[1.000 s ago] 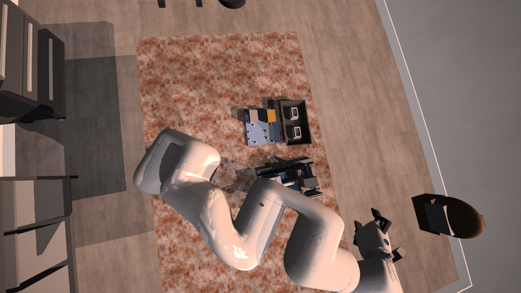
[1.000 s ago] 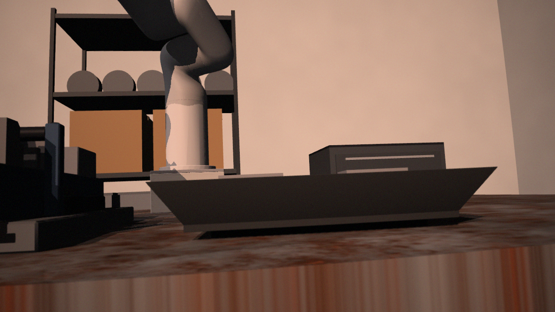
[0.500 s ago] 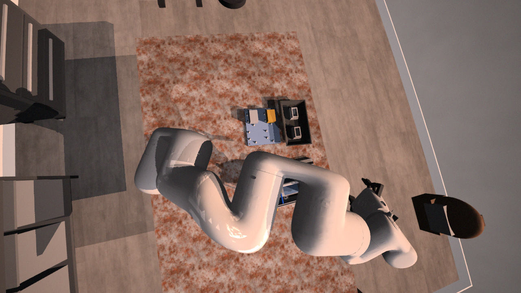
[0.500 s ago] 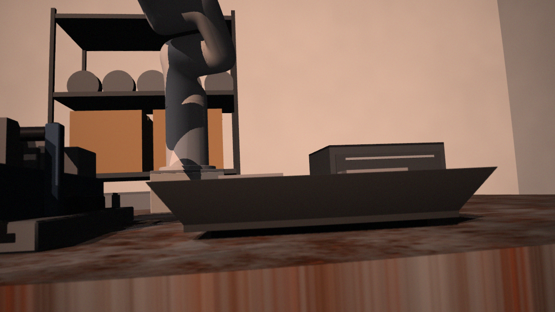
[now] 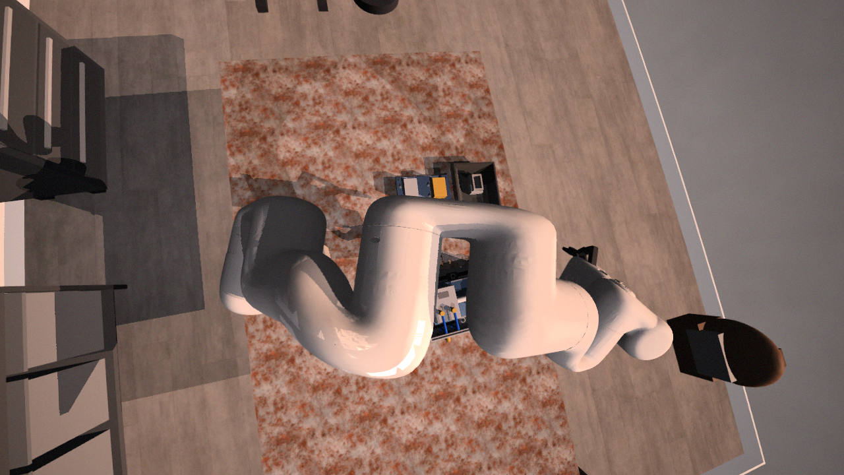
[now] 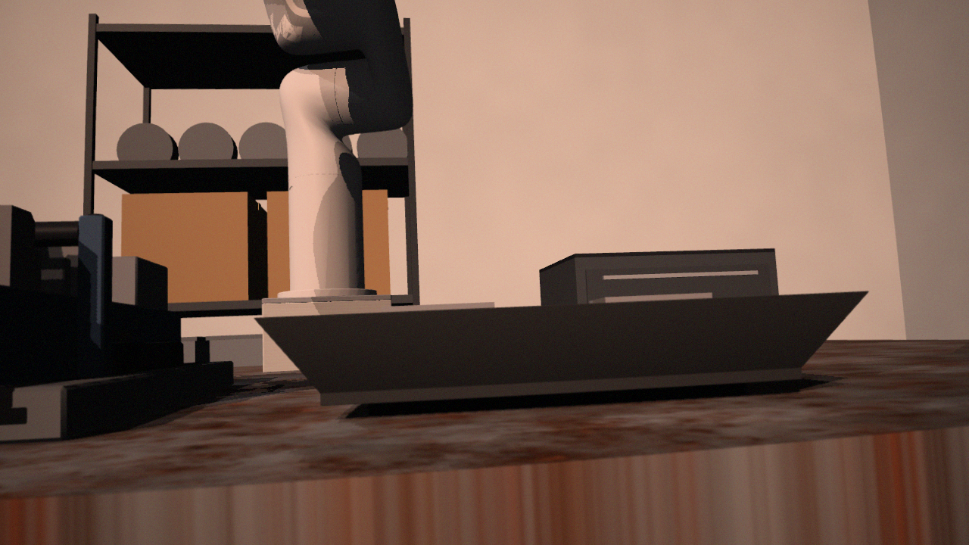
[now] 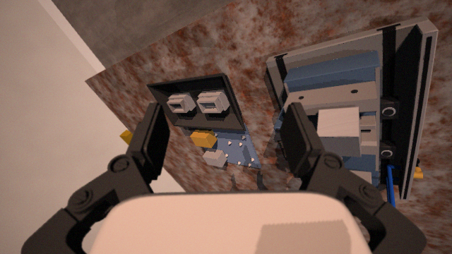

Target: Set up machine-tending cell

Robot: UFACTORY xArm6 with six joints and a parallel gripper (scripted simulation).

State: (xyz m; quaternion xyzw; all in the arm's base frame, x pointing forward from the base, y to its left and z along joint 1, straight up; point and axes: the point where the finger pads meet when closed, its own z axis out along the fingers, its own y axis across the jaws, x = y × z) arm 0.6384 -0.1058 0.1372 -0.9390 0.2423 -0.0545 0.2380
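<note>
The brass blank lies 30 cm to the left of my hand, 21 cm behind it and 20 cm below it. Also, from my hand: vise piston rod: 20 cm behind, 14 cm below, 4 cm to the right; vise body: 18 cm below, 18 cm behind, 4 cm to the right.
</note>
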